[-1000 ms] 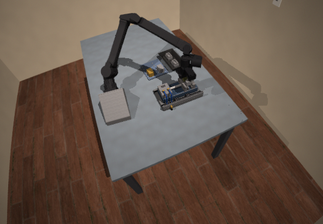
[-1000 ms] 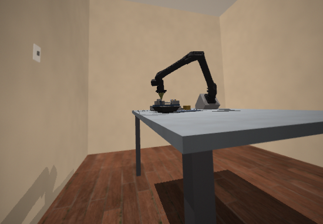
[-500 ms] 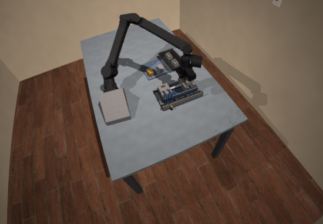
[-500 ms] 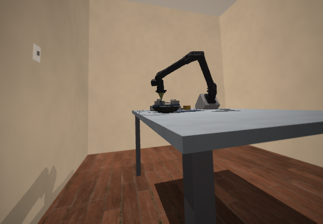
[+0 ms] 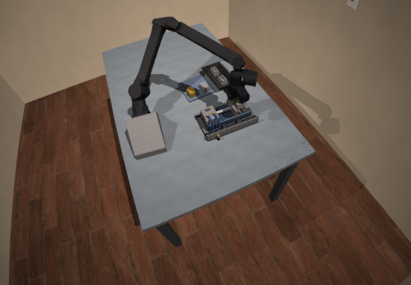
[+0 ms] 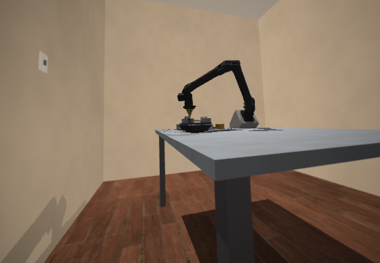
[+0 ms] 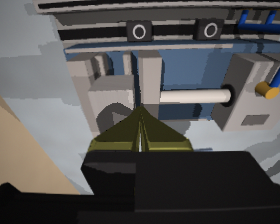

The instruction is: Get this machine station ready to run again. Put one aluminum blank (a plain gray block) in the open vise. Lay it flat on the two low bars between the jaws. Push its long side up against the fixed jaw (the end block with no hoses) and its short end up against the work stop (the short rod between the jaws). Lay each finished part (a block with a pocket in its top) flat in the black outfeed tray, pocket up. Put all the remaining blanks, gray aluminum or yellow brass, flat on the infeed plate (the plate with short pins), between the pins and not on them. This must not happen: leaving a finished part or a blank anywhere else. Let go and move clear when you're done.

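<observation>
The blue vise base is 50 mm behind my hand, 10 mm to the right of it and 70 mm below it. Also, from my hand: yellow brass blank: 180 mm behind, 240 mm to the left, 90 mm below.
</observation>
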